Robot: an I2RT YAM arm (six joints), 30 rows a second.
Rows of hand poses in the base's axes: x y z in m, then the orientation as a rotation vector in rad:
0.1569, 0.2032, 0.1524, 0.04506, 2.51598, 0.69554
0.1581, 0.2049, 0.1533, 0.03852, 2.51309, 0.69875
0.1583, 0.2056, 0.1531, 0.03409, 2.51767, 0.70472
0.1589, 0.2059, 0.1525, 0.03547, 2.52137, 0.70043
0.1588, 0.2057, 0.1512, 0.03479, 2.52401, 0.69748
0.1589, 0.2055, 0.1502, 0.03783, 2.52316, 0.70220
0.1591, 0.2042, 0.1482, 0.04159, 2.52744, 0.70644
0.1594, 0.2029, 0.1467, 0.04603, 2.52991, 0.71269
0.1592, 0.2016, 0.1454, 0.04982, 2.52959, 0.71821
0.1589, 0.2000, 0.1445, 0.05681, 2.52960, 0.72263
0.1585, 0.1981, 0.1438, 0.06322, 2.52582, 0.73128
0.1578, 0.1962, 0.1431, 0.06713, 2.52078, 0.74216
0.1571, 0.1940, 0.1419, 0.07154, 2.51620, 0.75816
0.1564, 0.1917, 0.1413, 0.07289, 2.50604, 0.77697
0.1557, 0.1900, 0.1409, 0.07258, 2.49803, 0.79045
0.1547, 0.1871, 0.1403, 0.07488, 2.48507, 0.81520
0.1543, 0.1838, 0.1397, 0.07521, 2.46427, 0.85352
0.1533, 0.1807, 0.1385, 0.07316, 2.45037, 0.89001
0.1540, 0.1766, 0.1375, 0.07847, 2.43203, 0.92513
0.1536, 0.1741, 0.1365, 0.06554, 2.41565, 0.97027
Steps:
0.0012, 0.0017, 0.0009, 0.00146, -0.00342, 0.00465
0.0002, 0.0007, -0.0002, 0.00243, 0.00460, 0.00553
0.0006, 0.0003, -0.0006, -0.00336, 0.00291, -0.00121
-0.0001, -0.0002, -0.0013, -0.00264, 0.00177, 0.00031
0.0001, -0.0002, -0.0010, 0.00399, 0.00075, -0.00109
0.0002, -0.0013, -0.0020, 0.00287, 0.00564, -0.00057
0.0003, -0.0013, -0.0015, 0.00470, 0.00448, -0.00093
-0.0002, -0.0013, -0.0013, 0.00457, 0.00159, -0.00129
-0.0003, -0.0016, -0.0009, 0.00434, 0.00237, -0.00366
-0.0004, -0.0019, -0.0007, 0.00783, -0.00044, -0.00308
-0.0007, -0.0019, -0.0007, 0.00913, -0.00167, -0.00112
-0.0007, -0.0022, -0.0012, 0.01267, -0.00003, -0.00004
-0.0007, -0.0023, -0.0006, 0.01508, -0.00524, 0.00142
-0.0007, -0.0017, -0.0004, 0.01073, -0.00465, 0.00172
-0.0010, -0.0029, -0.0006, 0.01995, -0.00607, 0.00174
-0.0004, -0.0033, -0.0006, 0.03052, -0.01042, 0.00483
-0.0010, -0.0031, -0.0012, 0.02742, -0.00466, 0.00795
0.0007, -0.0041, -0.0010, 0.02897, -0.00662, 0.00161
-0.0004, -0.0025, -0.0010, 0.03173, -0.00686, 0.01740

